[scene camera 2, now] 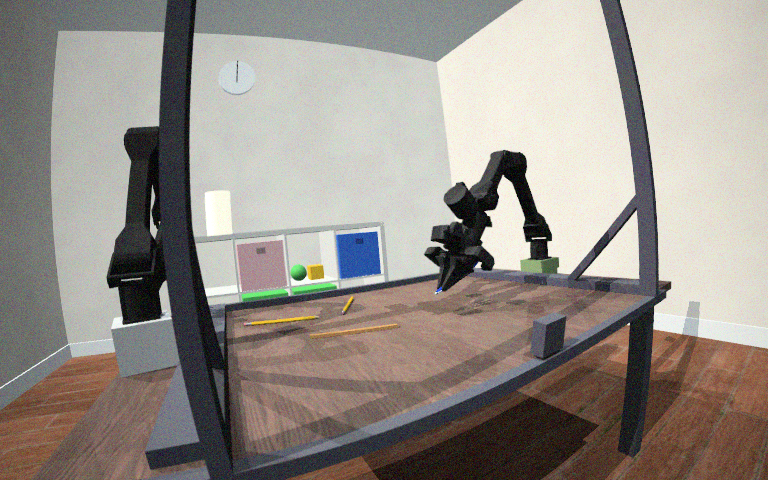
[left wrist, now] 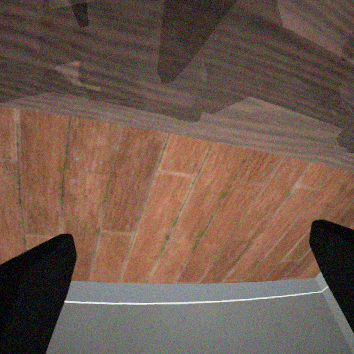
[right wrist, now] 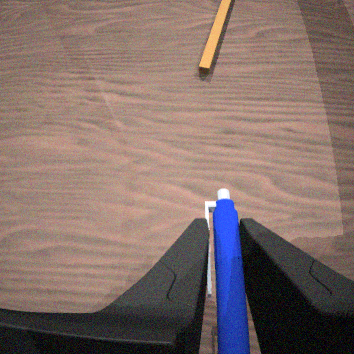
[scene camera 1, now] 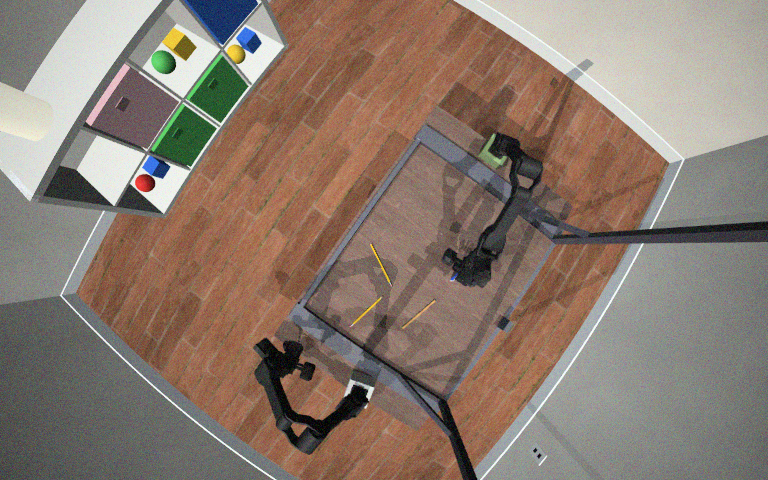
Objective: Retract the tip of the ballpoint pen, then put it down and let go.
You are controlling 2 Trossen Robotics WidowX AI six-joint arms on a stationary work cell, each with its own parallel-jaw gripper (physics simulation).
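Pixels of known places: left gripper, fingertip midpoint: (left wrist: 193, 240) (scene camera 1: 297, 364); right gripper, fingertip midpoint: (scene camera 2: 440, 290) (right wrist: 221, 229) (scene camera 1: 453, 278); left arm's base at its link origin: (scene camera 2: 141, 318) (scene camera 1: 358, 394); right arm's base at its link origin: (scene camera 2: 539, 258) (scene camera 1: 497, 149).
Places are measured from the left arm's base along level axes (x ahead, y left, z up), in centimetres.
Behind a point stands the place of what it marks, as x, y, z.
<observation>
The ballpoint pen (scene camera 1: 453, 277) @[56.6, -19.2, -2.0] (scene camera 2: 438, 290) @[55.6, -19.3, -2.4] (right wrist: 231, 280) @[58.1, -19.6, -1.3] has a blue barrel. In the right wrist view its white button sticks out at the far end, and a white clip runs along its left side. Its writing tip is hidden. My right gripper (right wrist: 221, 229) @[56.4, -19.3, -2.5] is shut on the pen, with the button end reaching beyond the fingertips, and it points down over the table (scene camera 1: 407, 186) @[85.3, 9.7, -8.2] (scene camera 2: 317, 384) @[19.9, -27.3, -8.1]. Whether the pen touches the table is hard to tell. My left gripper (left wrist: 193, 240) @[2.2, 26.8, -1.2] is open and empty, off the table's left end, far from the pen.
Two yellow pencils (scene camera 1: 380, 264) @[51.5, 9.2, -7.4] (scene camera 1: 366, 311) @[31.4, 8.1, -7.6] (scene camera 2: 347, 305) @[50.1, 7.4, -7.5] (scene camera 2: 281, 320) @[31.0, 7.9, -7.6] and an orange stick (scene camera 1: 419, 314) @[37.5, -12.7, -7.4] (scene camera 2: 355, 331) @[37.4, -12.9, -7.7] (right wrist: 216, 35) @[42.3, -15.0, -7.5] lie on the table. A dark block (scene camera 1: 503, 323) @[45.5, -47.1, -5.0] (scene camera 2: 548, 335) @[43.1, -48.9, -4.4] sits on its near edge. Frame posts (scene camera 2: 176, 169) @[3.9, -38.1, 17.6] (scene camera 2: 638, 169) @[85.8, -57.8, 20.9] stand at the table's sides.
</observation>
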